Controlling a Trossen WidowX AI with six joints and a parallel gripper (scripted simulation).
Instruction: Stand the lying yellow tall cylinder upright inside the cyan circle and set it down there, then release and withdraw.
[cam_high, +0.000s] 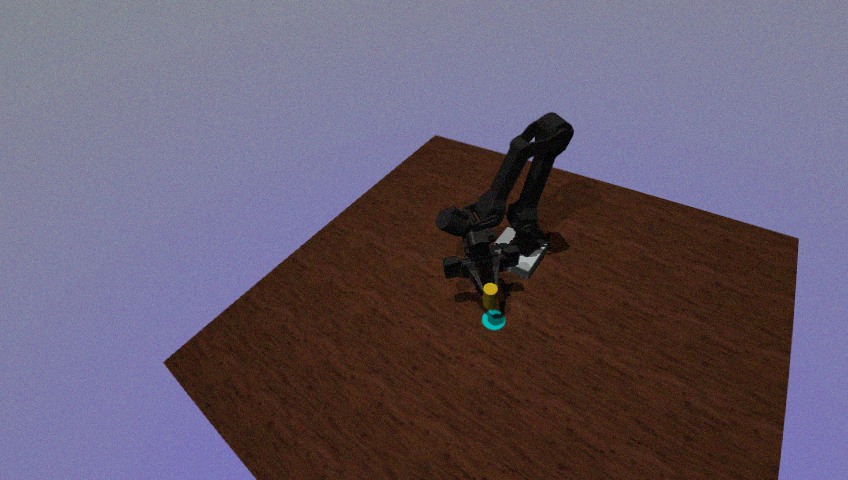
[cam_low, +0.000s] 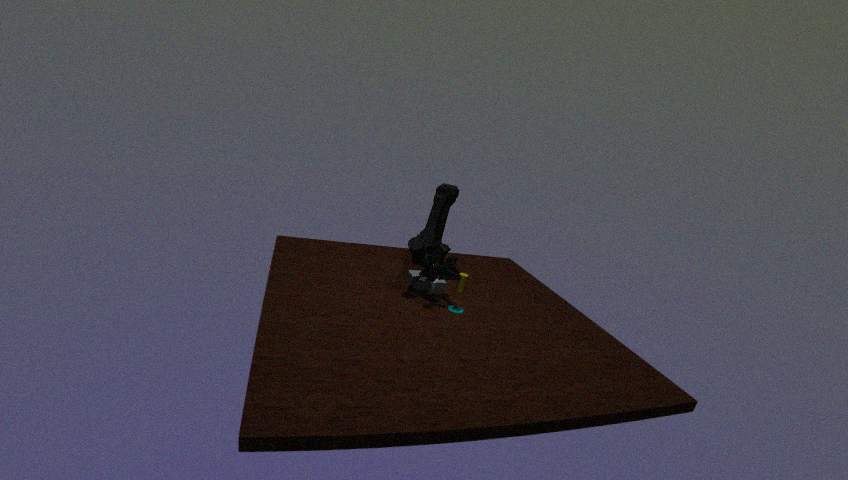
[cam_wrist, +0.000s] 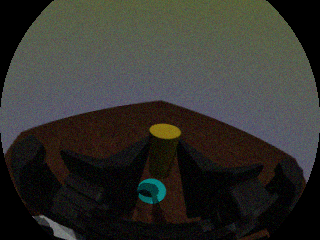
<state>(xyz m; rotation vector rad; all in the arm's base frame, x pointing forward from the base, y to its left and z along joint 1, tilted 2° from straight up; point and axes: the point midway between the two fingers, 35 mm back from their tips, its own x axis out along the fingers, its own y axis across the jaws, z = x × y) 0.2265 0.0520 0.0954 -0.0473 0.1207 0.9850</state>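
The cyan circle is 10 mm behind my gripper tip, 10 mm to the left of it and 130 mm below it. Also, from my gripper tip: yellow tall cylinder: 20 mm below.
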